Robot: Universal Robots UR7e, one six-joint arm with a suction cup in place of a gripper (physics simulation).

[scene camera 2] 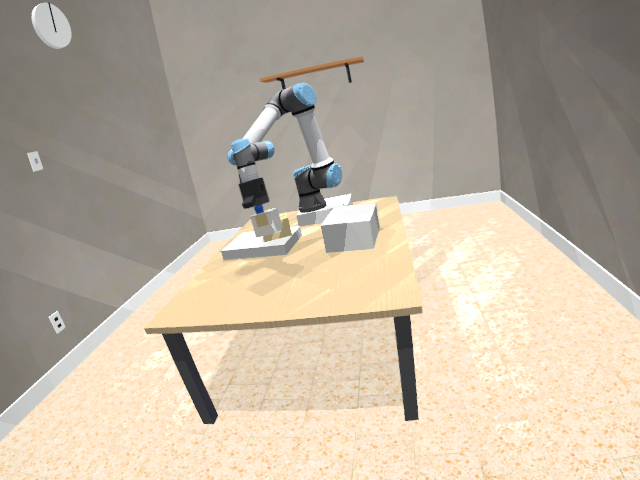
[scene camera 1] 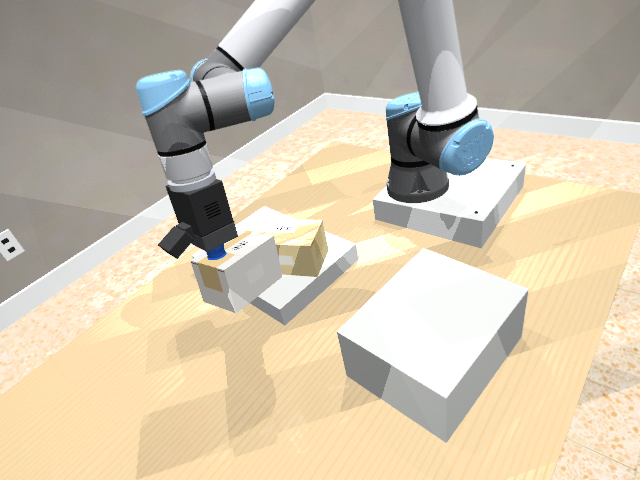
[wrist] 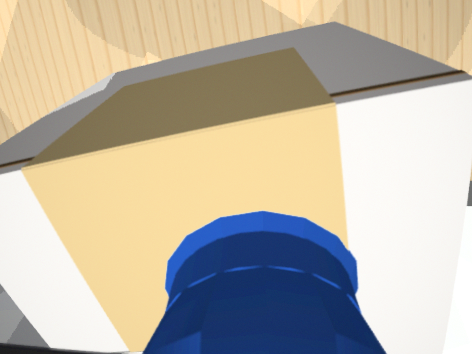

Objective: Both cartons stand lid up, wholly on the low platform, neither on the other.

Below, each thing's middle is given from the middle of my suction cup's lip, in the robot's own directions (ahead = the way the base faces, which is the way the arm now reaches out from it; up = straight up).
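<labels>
With the low white platform (scene camera 1: 286, 298) as my reference, my suction cup is 0.2 m above it, 0.17 m past it and 0.13 m to the left of it. There is also the tall white block (scene camera 1: 428, 343), and that one stands 0.31 m to the left of my suction cup, 0.2 m behind it and 0.16 m below it.
</labels>
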